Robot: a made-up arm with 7 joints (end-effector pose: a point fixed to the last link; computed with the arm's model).
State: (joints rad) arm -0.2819 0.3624 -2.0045 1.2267 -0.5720 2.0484 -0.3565
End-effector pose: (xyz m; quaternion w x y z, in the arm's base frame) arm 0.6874 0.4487 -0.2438 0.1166 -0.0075 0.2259 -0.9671
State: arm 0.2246 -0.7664 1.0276 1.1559 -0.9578 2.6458 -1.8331
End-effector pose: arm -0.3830 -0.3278 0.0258 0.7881 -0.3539 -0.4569 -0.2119
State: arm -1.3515 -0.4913 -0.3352 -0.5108 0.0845 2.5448 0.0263
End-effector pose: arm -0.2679 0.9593 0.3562 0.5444 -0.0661 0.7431 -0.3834
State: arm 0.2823 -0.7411 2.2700 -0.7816 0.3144 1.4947 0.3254
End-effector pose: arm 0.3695 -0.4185 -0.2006 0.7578 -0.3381 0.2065 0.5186
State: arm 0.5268 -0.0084 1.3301 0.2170 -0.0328 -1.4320 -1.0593
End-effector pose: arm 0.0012 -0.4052 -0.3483 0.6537 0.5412 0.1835 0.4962
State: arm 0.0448 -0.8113 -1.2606 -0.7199 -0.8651 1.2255 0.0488
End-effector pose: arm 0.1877 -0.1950 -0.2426 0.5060 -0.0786 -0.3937 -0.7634
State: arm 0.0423 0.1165 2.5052 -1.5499 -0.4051 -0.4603 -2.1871
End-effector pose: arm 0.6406 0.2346 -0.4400 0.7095 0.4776 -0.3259 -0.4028
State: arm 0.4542 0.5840 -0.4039 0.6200 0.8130 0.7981 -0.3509
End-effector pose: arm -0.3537 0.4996 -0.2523 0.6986 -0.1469 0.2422 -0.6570
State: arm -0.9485 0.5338 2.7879 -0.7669 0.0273 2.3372 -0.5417
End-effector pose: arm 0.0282 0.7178 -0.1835 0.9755 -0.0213 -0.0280 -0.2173
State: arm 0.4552 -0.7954 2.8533 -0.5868 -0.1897 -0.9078 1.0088
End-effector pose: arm 0.1189 -0.1701 -0.4436 0.7032 -0.3918 -0.2447 -0.5405
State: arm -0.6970 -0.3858 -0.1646 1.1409 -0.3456 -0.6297 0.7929
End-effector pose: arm -0.2441 0.8618 -0.1816 0.1526 -0.4030 0.3355 -0.8377
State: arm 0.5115 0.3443 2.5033 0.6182 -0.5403 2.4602 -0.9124
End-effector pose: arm -0.1165 -0.4725 -0.0158 0.8386 -0.4589 -0.2828 0.0794
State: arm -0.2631 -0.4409 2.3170 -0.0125 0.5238 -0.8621 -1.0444
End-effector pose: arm 0.6972 0.1549 -0.4971 0.3404 0.2407 0.2498 0.8740
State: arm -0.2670 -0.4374 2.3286 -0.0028 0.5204 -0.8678 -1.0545
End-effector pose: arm 0.6983 0.1672 -0.4968 0.3344 0.2394 0.2505 0.8764
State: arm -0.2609 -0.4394 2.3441 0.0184 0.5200 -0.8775 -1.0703
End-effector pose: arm 0.7055 0.1748 -0.4933 0.3252 0.2310 0.2573 0.8802
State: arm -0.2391 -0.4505 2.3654 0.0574 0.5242 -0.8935 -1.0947
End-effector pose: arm 0.7212 0.1759 -0.4850 0.3103 0.2115 0.2737 0.8855
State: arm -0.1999 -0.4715 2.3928 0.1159 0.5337 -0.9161 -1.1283
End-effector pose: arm 0.7447 0.1716 -0.4716 0.2887 0.1798 0.3001 0.8912
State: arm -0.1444 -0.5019 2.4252 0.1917 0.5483 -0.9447 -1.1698
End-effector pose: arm 0.7723 0.1649 -0.4544 0.2597 0.1376 0.3351 0.8952
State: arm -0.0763 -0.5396 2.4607 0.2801 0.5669 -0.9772 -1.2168
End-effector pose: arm 0.7987 0.1598 -0.4359 0.2236 0.0884 0.3750 0.8953
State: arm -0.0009 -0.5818 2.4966 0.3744 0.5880 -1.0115 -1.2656
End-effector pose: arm 0.8183 0.1582 -0.4198 0.1816 0.0372 0.4156 0.8905
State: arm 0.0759 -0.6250 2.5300 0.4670 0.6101 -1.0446 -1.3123
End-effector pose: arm 0.8284 0.1595 -0.4089 0.1368 -0.0108 0.4527 0.8811
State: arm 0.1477 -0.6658 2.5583 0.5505 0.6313 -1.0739 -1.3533
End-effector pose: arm 0.8290 0.1617 -0.4040 0.0932 -0.0513 0.4833 0.8690
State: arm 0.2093 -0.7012 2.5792 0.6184 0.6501 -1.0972 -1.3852
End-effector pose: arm 0.8234 0.1621 -0.4035 0.0555 -0.0821 0.5063 0.8566
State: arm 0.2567 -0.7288 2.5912 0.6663 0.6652 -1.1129 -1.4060
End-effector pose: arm 0.8165 0.1593 -0.4046 0.0278 -0.1024 0.5221 0.8463
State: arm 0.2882 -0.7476 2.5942 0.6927 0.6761 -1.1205 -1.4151
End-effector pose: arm 0.8125 0.1535 -0.4048 0.0121 -0.1134 0.5317 0.8392
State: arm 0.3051 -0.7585 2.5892 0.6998 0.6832 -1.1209 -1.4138
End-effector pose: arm 0.8132 0.1453 -0.4029 0.0077 -0.1170 0.5367 0.8356
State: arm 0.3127 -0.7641 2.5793 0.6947 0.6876 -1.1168 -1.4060
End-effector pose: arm 0.8173 0.1353 -0.3994 0.0107 -0.1163 0.5389 0.8342
